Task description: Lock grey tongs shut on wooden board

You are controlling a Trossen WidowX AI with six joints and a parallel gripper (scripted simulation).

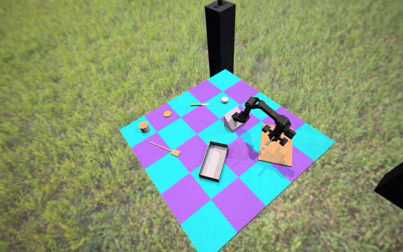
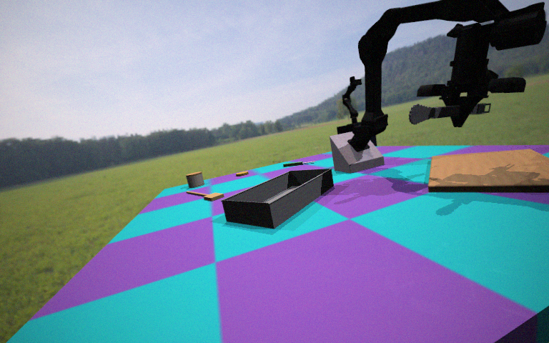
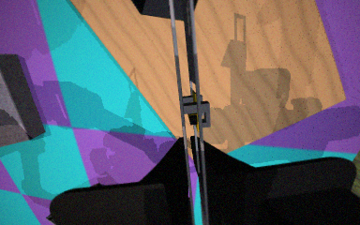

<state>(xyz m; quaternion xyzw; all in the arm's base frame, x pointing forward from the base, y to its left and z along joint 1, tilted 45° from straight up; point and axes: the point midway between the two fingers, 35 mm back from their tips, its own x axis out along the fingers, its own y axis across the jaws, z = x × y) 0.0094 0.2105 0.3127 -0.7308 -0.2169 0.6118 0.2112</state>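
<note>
Now: gripper tip 90 mm past the wooden board, 10 mm to the right of it and 120 mm above it. From my gripper tip the other things lie so: orange disc 350 mm ahead, 900 mm to the right, 120 mm below; roasting tin 380 mm ahead, 210 mm to the right, 100 mm below; white disc 140 mm behind, 620 mm to the right, 110 mm below.
</note>
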